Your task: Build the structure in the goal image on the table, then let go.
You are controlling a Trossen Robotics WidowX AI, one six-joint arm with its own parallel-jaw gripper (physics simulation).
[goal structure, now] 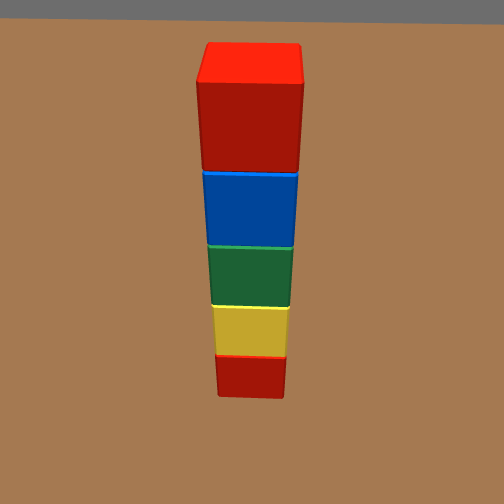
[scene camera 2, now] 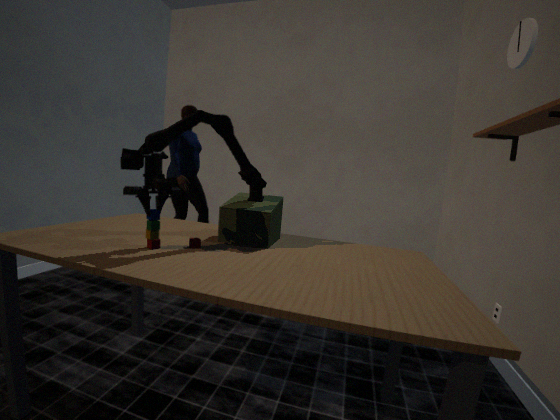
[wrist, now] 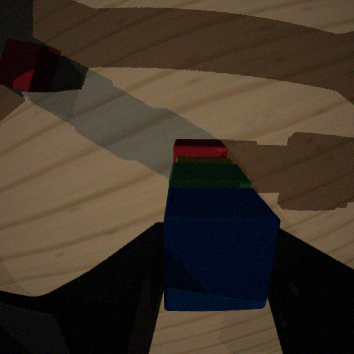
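Seen in the pictures: gripper, fingertip midpoint: (scene camera 2: 153,215) (wrist: 214,234); arm's base, link origin: (scene camera 2: 256,198).
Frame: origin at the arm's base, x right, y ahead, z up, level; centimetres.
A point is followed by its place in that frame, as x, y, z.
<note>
A stack stands upright on the table (scene camera 2: 320,280) @[-26.5, 45.3, -17.9]: a red block (scene camera 2: 153,244) @[30.3, 32.5, -16.1] (wrist: 199,150) @[29.9, 31.5, -14.6] at the bottom, a yellow block (scene camera 2: 152,234) @[30.9, 32.2, -12.7] on it and a green block (scene camera 2: 153,225) @[30.5, 32.4, -9.4] (wrist: 207,175) @[30.0, 31.6, -8.8] above that. My gripper (scene camera 2: 153,212) @[31.4, 30.8, -6.4] (wrist: 214,234) @[31.4, 30.8, -6.4] is shut on a blue block (scene camera 2: 153,215) @[30.6, 32.3, -6.0] (wrist: 217,255) @[31.0, 30.9, -4.4], directly over the green block; in the scene view no gap shows between the two. Whether they touch is hard to tell in the dim light. A second red block (scene camera 2: 195,243) @[17.4, 26.1, -15.9] (wrist: 25,67) @[18.9, 25.0, -14.6] lies on the table apart from the stack.
A green camouflage-patterned box (scene camera 2: 245,222) @[1.6, 13.8, -8.6] stands under the arm's base, to the right of the loose red block in the scene view. A person in a blue top (scene camera 2: 185,155) stands behind the table, partly hidden by the arm. A wall shelf (scene camera 2: 525,121) is at the right.
</note>
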